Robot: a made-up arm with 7 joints. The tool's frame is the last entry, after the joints. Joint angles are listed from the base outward.
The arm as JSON. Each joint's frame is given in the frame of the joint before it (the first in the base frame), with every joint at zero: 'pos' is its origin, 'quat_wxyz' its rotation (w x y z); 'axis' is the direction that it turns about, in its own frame. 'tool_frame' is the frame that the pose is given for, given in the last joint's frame.
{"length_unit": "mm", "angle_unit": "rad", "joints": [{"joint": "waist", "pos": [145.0, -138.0, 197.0], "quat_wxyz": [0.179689, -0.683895, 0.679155, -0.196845], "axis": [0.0, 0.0, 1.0]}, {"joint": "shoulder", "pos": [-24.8, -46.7, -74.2], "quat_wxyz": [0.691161, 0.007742, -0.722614, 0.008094], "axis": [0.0, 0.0, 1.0]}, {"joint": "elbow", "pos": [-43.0, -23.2, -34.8], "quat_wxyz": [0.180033, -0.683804, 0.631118, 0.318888], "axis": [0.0, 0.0, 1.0]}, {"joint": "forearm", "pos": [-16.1, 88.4, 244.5], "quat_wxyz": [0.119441, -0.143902, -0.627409, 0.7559], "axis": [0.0, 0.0, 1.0]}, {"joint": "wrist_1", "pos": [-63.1, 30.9, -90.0], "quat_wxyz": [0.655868, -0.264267, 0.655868, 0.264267], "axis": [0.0, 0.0, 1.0]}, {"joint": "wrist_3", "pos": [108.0, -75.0, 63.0], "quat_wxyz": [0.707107, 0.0, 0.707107, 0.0], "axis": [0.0, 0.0, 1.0]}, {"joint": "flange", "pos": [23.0, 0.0, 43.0], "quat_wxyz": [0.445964, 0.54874, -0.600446, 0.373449], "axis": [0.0, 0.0, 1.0]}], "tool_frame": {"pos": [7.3, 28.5, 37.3], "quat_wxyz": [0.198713, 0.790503, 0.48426, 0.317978]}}
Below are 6 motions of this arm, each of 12 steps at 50 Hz.
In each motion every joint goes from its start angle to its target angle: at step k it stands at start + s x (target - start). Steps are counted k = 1, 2, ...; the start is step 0. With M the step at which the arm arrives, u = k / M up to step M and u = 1 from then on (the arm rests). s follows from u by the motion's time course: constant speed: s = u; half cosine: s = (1 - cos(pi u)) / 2; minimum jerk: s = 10 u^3 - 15 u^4 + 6 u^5.
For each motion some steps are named. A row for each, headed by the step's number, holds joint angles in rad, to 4 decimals.
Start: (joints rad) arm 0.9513 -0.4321 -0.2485 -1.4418 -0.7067 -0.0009 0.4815
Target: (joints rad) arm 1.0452 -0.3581 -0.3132 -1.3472 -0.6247 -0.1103 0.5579
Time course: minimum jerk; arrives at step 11
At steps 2, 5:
2: 0.9555 -0.4288 -0.2514 -1.4376 -0.7030 -0.0058 0.4849
5: 0.9903 -0.4014 -0.2754 -1.4025 -0.6727 -0.0463 0.5132

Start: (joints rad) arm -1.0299 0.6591 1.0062 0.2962 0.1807 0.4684 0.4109
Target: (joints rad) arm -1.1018 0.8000 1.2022 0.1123 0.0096 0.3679 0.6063
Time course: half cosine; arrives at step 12
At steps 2, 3, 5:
2: -1.0347 0.6685 1.0193 0.2839 0.1692 0.4617 0.4240
3: -1.0404 0.6797 1.0349 0.2693 0.1556 0.4537 0.4395
5: -1.0565 0.7113 1.0788 0.2280 0.1173 0.4312 0.4833

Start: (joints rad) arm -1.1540 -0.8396 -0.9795 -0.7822 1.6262 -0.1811 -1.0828
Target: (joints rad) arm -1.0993 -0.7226 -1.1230 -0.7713 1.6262 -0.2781 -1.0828
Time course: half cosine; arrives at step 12
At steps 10, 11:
10: -1.1030 -0.7304 -1.1134 -0.7720 1.6262 -0.2716 -1.0828
11: -1.1002 -0.7246 -1.1206 -0.7715 1.6262 -0.2764 -1.0828

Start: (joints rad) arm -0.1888 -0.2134 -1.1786 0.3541 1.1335 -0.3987 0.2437
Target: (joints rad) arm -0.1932 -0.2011 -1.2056 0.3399 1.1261 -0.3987 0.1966
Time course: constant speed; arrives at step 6
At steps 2, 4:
2: -0.1903 -0.2093 -1.1876 0.3494 1.1310 -0.3987 0.2280
4: -0.1917 -0.2052 -1.1966 0.3446 1.1286 -0.3987 0.2123

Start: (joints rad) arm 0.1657 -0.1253 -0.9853 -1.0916 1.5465 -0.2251 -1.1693
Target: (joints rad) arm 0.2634 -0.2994 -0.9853 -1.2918 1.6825 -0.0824 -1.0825
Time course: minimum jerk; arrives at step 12
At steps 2, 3, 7, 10, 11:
2: 0.1692 -0.1315 -0.9853 -1.0987 1.5513 -0.2200 -1.1662
3: 0.1758 -0.1433 -0.9853 -1.1123 1.5606 -0.2103 -1.1603
7: 0.2295 -0.2391 -0.9853 -1.2224 1.6354 -0.1319 -1.1126
10: 0.2599 -0.2932 -0.9853 -1.2847 1.6777 -0.0875 -1.0856
11: 0.2629 -0.2985 -0.9853 -1.2908 1.6818 -0.0831 -1.0829

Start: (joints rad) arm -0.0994 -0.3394 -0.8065 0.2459 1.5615 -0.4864 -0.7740
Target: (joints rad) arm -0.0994 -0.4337 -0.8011 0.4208 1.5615 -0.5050 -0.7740
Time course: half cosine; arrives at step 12
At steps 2, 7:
2: -0.0994 -0.3457 -0.8061 0.2576 1.5615 -0.4876 -0.7740
7: -0.0994 -0.3988 -0.8031 0.3560 1.5615 -0.4981 -0.7740

